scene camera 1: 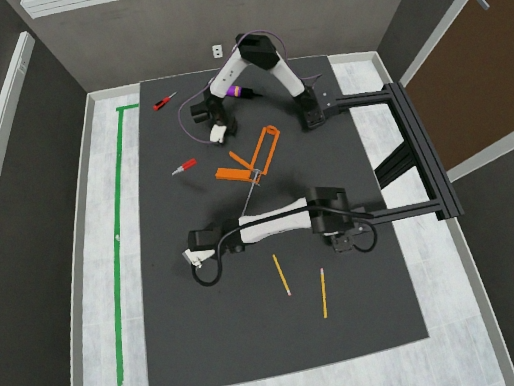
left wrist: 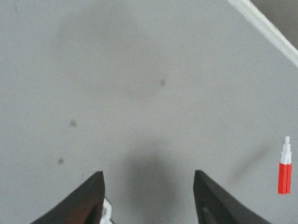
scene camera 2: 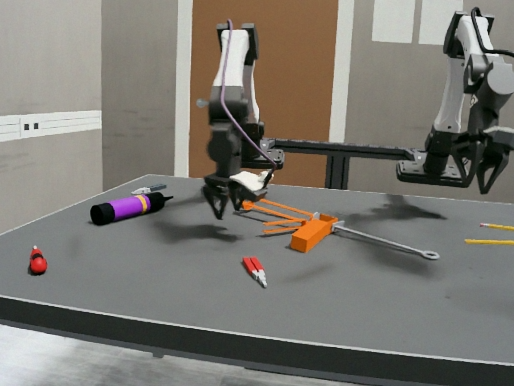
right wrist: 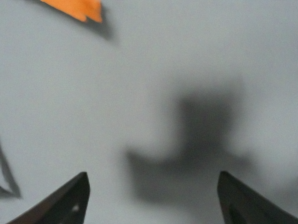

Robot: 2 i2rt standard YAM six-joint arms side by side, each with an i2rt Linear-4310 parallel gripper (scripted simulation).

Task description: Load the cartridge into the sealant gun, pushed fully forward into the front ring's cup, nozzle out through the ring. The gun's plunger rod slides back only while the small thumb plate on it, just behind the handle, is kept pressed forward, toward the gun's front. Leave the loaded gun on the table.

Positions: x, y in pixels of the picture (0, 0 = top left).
Scene:
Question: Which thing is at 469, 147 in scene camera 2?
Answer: My left gripper.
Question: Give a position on an orange sealant gun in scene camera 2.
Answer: At 311, 232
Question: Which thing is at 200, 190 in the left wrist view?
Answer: My left gripper.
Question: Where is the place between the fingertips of my right gripper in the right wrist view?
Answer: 153, 180

